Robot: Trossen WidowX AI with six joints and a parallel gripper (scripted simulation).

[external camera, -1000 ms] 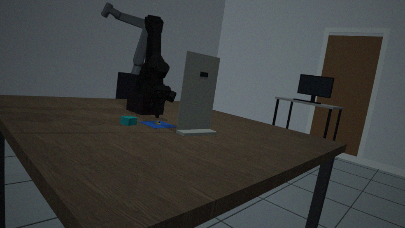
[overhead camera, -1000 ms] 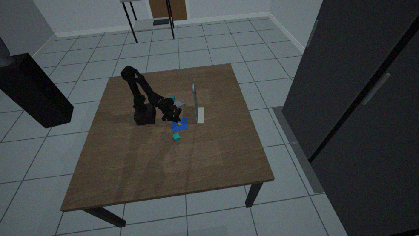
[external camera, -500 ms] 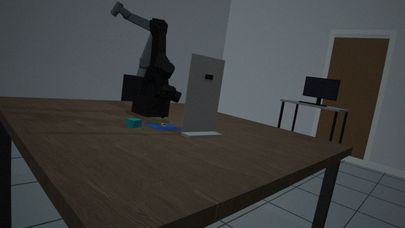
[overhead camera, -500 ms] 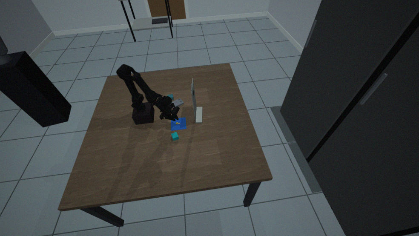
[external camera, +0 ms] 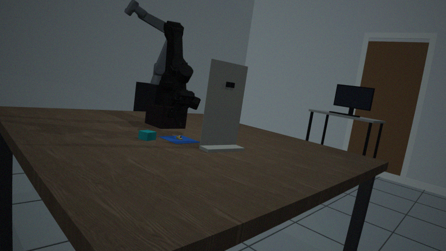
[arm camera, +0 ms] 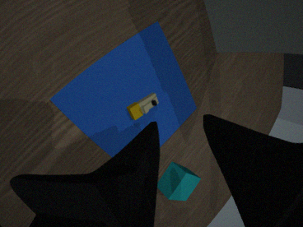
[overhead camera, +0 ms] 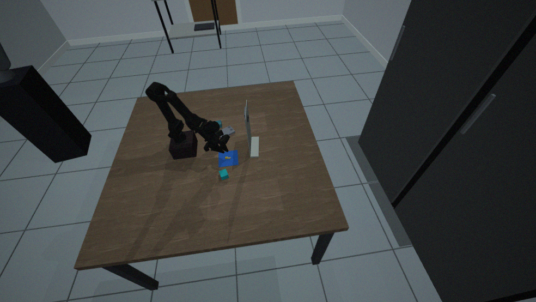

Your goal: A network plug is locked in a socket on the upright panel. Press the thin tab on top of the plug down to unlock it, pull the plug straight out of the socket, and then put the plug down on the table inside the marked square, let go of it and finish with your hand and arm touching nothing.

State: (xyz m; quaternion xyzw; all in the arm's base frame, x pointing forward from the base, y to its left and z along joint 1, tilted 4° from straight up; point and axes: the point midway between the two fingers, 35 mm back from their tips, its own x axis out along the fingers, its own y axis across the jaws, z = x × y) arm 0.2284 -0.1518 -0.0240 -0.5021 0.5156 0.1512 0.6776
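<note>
My gripper tip is 50 mm above the yellow network plug. Also, from my gripper tip: grey upright panel: 170 mm ahead, 40 mm to the left, 80 mm above; blue marked square: 60 mm below; teal cube: 50 mm behind, 120 mm to the right, 40 mm below.
</note>
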